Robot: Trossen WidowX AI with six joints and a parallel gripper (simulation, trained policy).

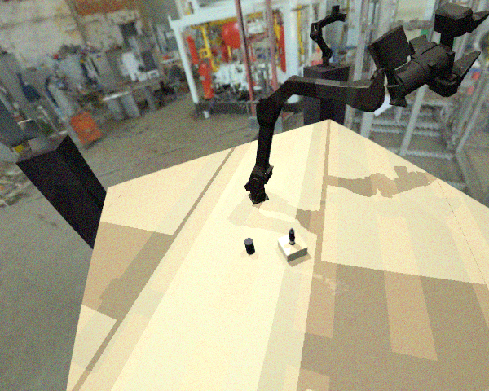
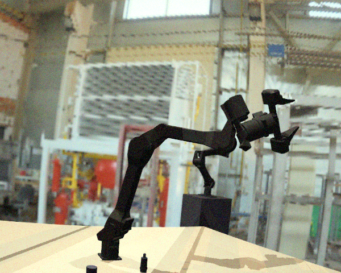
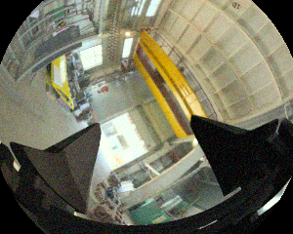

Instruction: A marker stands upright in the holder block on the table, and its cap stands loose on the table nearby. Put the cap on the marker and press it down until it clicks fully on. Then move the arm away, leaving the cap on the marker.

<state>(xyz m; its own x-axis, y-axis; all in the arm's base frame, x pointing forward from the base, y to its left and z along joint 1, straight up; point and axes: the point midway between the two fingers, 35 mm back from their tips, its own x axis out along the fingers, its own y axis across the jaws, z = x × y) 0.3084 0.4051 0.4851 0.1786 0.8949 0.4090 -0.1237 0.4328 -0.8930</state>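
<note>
My gripper tip is now 90 mm past the marker cap, 550 mm to the left of it and 470 mm above it. Round my gripper tip: marker 40 mm behind, 440 mm to the right, 420 mm below; white holder block 40 mm behind, 440 mm to the right, 480 mm below.
</note>
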